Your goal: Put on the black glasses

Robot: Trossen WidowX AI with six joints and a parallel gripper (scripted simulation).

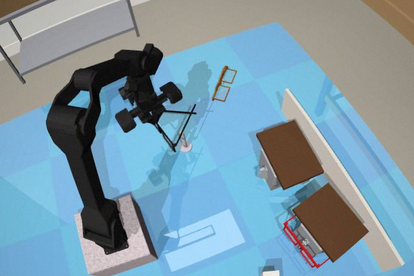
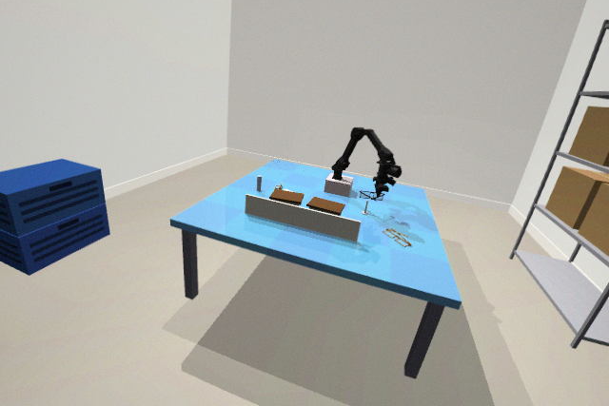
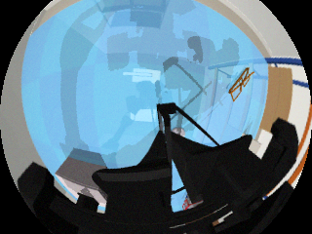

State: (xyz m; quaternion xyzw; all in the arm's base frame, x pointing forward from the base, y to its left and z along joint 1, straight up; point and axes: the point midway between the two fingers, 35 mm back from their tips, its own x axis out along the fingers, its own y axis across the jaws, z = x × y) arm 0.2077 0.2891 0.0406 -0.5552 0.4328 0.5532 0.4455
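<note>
Now: the white post 7 cm below my gripper tip, 6 cm ahead of it and 5 cm to the right of it. The rest, counted from my gripper tip: white board: 40 cm ahead, 36 cm to the right, 4 cm below.
</note>
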